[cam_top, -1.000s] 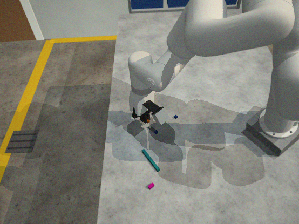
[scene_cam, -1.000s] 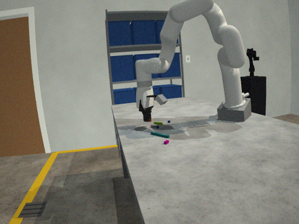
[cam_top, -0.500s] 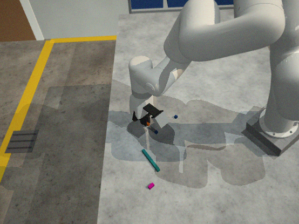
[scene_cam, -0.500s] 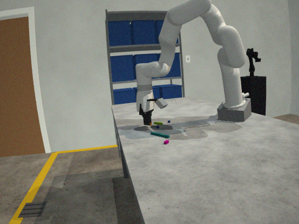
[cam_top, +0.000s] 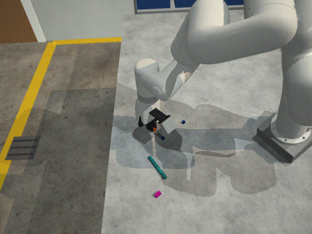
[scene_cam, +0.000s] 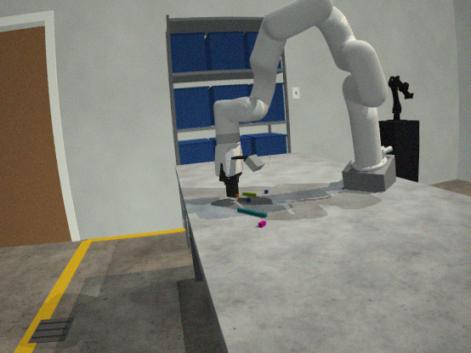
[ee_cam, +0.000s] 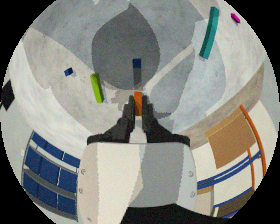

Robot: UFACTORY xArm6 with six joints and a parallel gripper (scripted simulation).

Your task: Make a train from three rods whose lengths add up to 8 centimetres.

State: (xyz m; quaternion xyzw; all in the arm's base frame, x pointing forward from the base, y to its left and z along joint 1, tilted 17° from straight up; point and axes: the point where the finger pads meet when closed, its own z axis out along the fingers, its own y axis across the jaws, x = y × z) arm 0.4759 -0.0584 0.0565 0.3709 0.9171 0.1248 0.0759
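Right now my hand is 20 mm above the orange rod. Also, from my hand: turquoise rod: 30 mm behind, 160 mm to the left, 30 mm below; grey rod: 30 mm behind, 20 mm to the left, 30 mm below; lime rod: 60 mm behind, 30 mm to the right, 30 mm below.
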